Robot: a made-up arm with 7 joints.
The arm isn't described. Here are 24 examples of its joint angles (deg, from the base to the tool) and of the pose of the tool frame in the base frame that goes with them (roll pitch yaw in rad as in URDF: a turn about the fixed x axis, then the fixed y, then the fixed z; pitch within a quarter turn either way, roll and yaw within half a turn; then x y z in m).
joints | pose
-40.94 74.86 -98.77 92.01 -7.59 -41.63 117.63 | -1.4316 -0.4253 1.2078 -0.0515 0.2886 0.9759
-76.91 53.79 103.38 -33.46 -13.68 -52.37 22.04 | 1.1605 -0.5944 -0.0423 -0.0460 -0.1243 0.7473
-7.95 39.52 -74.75 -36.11 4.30 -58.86 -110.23 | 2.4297 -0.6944 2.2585 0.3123 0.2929 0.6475
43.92 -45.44 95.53 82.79 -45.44 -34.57 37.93 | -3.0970 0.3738 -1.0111 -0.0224 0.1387 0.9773
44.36 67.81 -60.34 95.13 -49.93 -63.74 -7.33 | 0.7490 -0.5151 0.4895 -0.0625 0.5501 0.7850
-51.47 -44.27 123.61 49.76 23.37 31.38 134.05 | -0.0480 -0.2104 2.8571 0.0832 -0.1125 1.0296
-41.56 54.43 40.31 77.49 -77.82 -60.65 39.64 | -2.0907 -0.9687 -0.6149 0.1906 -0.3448 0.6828
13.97 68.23 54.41 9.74 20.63 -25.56 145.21 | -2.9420 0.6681 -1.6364 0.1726 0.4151 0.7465
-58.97 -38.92 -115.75 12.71 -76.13 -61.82 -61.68 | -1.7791 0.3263 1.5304 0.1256 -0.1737 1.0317
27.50 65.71 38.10 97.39 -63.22 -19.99 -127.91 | -2.3142 -0.5526 1.9436 -0.1369 0.0685 1.0867
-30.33 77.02 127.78 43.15 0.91 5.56 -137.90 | 2.8785 0.4129 -0.3758 0.2111 0.1110 0.7295
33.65 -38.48 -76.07 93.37 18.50 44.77 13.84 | 2.3200 -0.2207 0.4756 0.2362 0.4588 0.9919
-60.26 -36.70 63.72 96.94 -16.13 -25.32 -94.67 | 0.2299 -0.5431 -0.4792 0.0525 -0.2752 0.6676
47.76 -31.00 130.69 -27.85 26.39 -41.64 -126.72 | -0.1592 0.2779 -2.3251 0.2273 0.4310 1.2932
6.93 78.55 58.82 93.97 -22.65 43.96 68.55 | -1.7015 -0.0186 -0.7856 0.1937 -0.0109 0.8878
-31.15 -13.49 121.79 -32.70 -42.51 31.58 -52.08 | 2.8324 -0.5005 0.5216 0.1001 -0.0177 0.8797
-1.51 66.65 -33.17 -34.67 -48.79 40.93 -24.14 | -0.4069 -0.4275 -0.0590 0.1725 0.2170 0.9386
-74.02 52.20 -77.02 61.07 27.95 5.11 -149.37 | 2.3536 -0.5036 2.2640 0.1500 0.0127 0.6339
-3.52 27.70 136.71 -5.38 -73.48 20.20 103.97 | -1.8397 -0.3104 1.7019 0.1349 0.2587 0.8167
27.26 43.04 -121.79 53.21 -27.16 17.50 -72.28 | 2.0260 -0.3140 0.9890 0.2120 0.3917 0.7257
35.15 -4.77 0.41 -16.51 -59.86 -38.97 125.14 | 2.4197 -0.3818 -1.0757 0.0426 0.1895 0.8476
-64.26 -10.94 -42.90 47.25 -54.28 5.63 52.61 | -2.9108 0.5663 -0.7870 0.0706 -0.2731 0.8696
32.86 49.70 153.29 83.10 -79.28 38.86 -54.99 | -0.2490 -0.1614 1.2090 0.5406 0.1028 0.9273
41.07 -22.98 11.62 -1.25 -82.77 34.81 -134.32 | -0.0484 0.3394 -0.8999 0.2290 0.2146 1.1359
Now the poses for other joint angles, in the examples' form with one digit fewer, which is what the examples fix.
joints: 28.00 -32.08 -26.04 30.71 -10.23 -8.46 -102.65
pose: -1.867 -0.543 0.506 0.035 0.425 1.036
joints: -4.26 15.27 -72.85 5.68 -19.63 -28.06 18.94
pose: -2.734 -1.057 -0.714 0.120 0.105 0.856
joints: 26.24 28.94 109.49 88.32 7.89 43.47 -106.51
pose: 1.029 -0.083 -1.266 0.114 0.099 0.872
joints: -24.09 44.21 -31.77 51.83 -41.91 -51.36 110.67
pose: -2.234 -1.029 -2.723 -0.094 -0.135 0.934
